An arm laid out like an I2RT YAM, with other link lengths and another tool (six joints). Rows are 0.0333 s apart.
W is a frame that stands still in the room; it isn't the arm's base.
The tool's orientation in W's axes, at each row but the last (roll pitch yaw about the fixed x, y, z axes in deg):
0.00, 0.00, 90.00
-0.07, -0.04, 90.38
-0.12, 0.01, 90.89
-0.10, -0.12, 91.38
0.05, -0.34, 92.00
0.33, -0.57, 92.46
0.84, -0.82, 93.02
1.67, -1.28, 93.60
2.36, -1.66, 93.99
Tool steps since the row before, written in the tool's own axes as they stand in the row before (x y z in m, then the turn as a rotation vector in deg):
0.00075, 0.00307, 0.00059, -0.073, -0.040, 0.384
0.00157, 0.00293, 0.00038, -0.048, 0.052, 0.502
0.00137, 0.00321, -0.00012, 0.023, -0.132, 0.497
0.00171, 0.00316, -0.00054, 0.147, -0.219, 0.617
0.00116, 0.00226, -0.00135, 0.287, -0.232, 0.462
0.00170, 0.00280, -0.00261, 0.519, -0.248, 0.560
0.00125, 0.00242, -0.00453, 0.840, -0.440, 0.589
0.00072, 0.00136, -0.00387, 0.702, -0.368, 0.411
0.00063, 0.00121, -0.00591, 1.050, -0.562, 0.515
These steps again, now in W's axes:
-0.00307, 0.00075, 0.00059, 0.040, -0.073, 0.384
-0.00294, 0.00155, 0.00038, -0.052, -0.049, 0.502
-0.00323, 0.00132, -0.00013, 0.131, 0.025, 0.497
-0.00320, 0.00163, -0.00054, 0.214, 0.151, 0.618
-0.00230, 0.00109, -0.00134, 0.222, 0.292, 0.463
-0.00289, 0.00160, -0.00258, 0.229, 0.524, 0.564
-0.00255, 0.00118, -0.00448, 0.404, 0.854, 0.594
-0.00152, 0.00071, -0.00381, 0.336, 0.715, 0.416
-0.00150, 0.00070, -0.00583, 0.509, 1.073, 0.522

